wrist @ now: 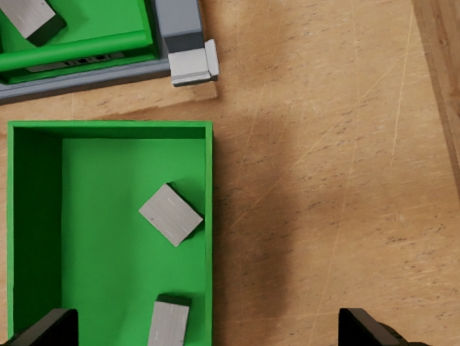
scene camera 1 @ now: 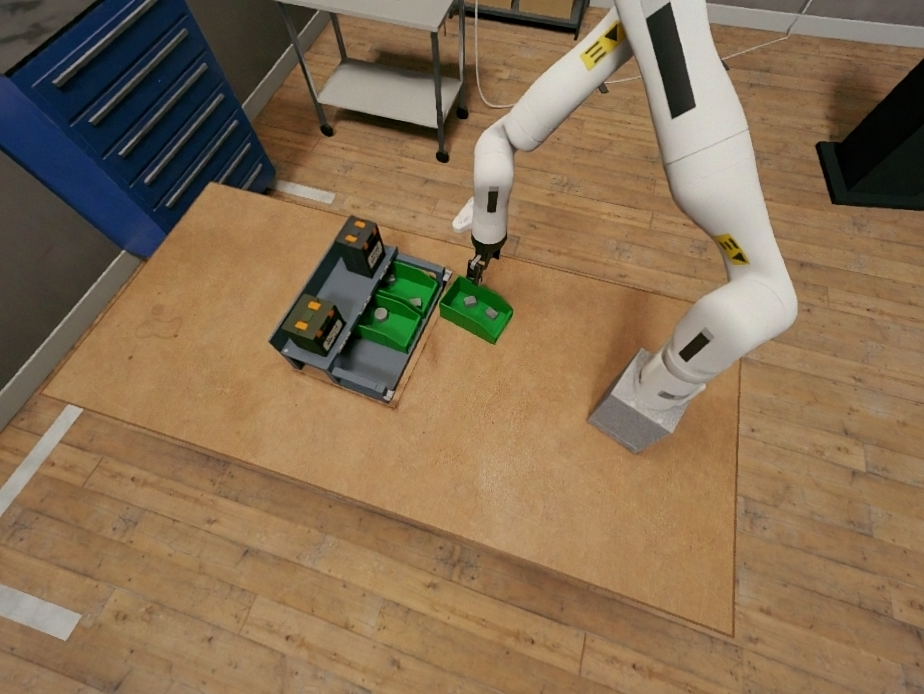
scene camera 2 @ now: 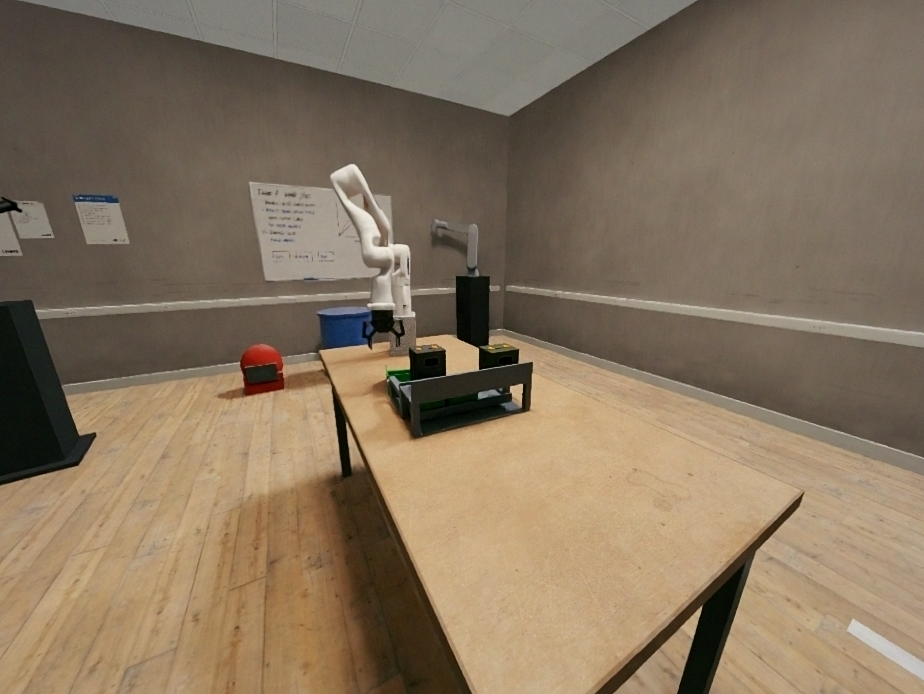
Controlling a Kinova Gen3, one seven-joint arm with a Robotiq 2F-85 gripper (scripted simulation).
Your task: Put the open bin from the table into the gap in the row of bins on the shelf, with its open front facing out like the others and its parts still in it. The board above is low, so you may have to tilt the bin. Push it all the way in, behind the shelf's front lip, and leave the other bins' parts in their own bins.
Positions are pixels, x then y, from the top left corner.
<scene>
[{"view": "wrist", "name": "green bin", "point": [80, 242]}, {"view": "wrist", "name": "grey part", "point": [171, 213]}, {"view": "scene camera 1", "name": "gripper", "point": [486, 270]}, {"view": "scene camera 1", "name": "green bin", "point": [452, 308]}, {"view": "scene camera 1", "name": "grey shelf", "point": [331, 281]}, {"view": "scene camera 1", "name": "green bin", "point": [403, 324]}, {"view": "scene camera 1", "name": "green bin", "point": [411, 283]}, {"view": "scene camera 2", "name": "gripper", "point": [384, 348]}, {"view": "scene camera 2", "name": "grey shelf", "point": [492, 403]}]
</scene>
